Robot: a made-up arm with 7 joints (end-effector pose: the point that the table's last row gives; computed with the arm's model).
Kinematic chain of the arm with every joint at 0, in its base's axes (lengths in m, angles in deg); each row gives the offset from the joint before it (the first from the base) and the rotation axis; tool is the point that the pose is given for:
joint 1: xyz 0 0 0.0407 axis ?
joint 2: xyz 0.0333 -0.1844 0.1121 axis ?
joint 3: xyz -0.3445 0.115 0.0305 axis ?
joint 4: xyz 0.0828 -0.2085 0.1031 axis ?
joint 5: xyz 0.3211 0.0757 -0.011 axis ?
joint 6: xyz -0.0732 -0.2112 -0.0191 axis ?
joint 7: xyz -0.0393 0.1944 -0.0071 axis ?
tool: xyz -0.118 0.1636 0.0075
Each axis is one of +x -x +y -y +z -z.
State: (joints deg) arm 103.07 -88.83 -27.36 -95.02 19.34 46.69 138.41
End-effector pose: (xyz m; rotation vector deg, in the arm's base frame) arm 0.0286 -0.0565 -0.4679 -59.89 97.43 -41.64
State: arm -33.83 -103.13 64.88 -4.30 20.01 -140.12 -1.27
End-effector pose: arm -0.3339 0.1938 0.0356 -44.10 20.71 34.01
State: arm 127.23 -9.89 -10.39 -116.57 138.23 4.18 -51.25
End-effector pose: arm 0.5017 -0.1876 -0.3468 -50.54 -22.66 -131.37
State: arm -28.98 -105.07 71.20 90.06 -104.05 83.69 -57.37
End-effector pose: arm -0.1114 -0.0487 -0.5074 -68.44 -41.10 -59.41
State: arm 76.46 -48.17 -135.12 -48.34 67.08 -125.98 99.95
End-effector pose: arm -0.5239 0.2240 -0.0407 22.05 -48.33 4.16
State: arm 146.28 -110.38 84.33 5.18 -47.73 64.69 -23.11
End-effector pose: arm -0.3410 0.0382 -0.3821 -100.88 66.76 -91.21
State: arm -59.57 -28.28 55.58 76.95 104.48 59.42 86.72
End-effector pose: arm 0.2429 -0.5418 0.0216 -103.80 -72.17 60.25
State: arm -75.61 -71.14 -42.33 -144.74 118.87 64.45 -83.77
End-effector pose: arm 0.3431 -0.2628 0.8072 -3.83 -91.27 -146.10
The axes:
joint 1: -y
joint 2: -x
joint 3: +x
joint 4: -y
joint 5: -z
joint 6: -x
joint 7: +y

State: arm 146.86 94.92 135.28 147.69 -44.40 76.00 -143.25
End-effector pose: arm 0.1555 -0.8290 -0.4443 57.49 -54.43 101.97
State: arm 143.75 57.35 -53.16 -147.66 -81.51 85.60 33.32
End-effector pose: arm 0.4552 0.2217 -0.6550 -3.28 -6.74 -34.47
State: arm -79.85 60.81 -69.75 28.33 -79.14 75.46 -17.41
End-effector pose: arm 0.3935 0.1248 -0.2280 -2.74 9.67 -140.48
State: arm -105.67 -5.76 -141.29 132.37 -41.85 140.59 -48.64
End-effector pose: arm 0.2914 0.8446 0.4297 -17.99 175.80 -5.74
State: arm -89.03 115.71 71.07 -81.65 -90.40 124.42 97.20
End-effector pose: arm -0.2793 -0.7796 0.5537 94.22 -89.94 -118.01
